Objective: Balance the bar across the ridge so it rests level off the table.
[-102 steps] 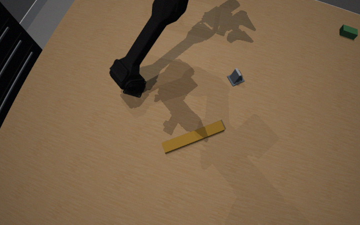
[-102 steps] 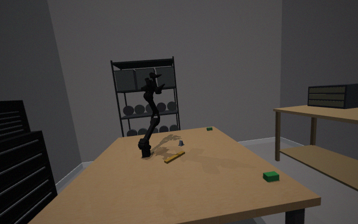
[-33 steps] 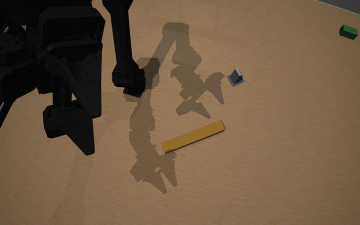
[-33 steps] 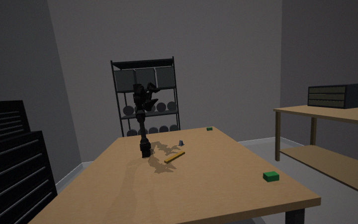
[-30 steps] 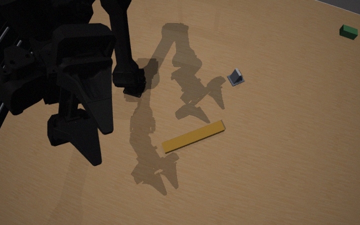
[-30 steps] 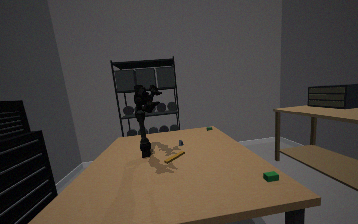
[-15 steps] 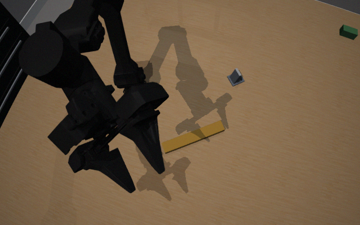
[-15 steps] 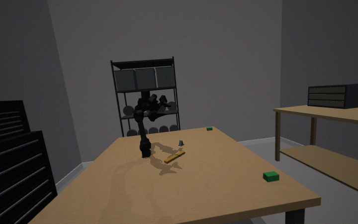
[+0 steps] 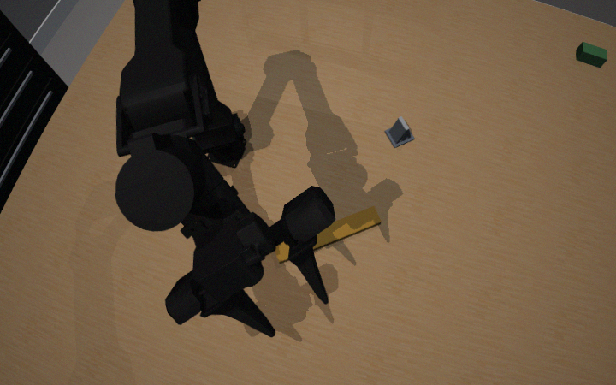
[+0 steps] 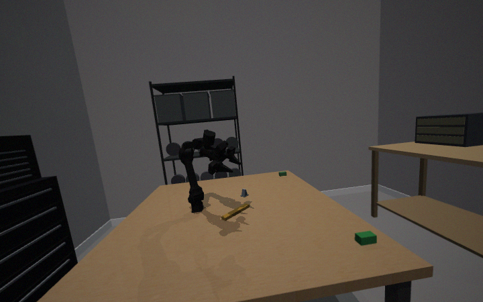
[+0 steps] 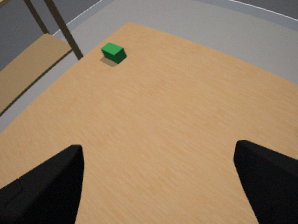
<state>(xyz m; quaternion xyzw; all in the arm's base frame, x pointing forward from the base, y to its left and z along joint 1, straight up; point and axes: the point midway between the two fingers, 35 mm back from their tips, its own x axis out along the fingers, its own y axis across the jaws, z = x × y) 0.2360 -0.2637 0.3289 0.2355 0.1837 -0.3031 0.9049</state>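
Right now the yellow bar is 30 cm below my gripper tip, 17 cm to the left of it and 2 cm behind it. Round my gripper tip: green block 78 cm to the left, 48 cm ahead, 30 cm below.
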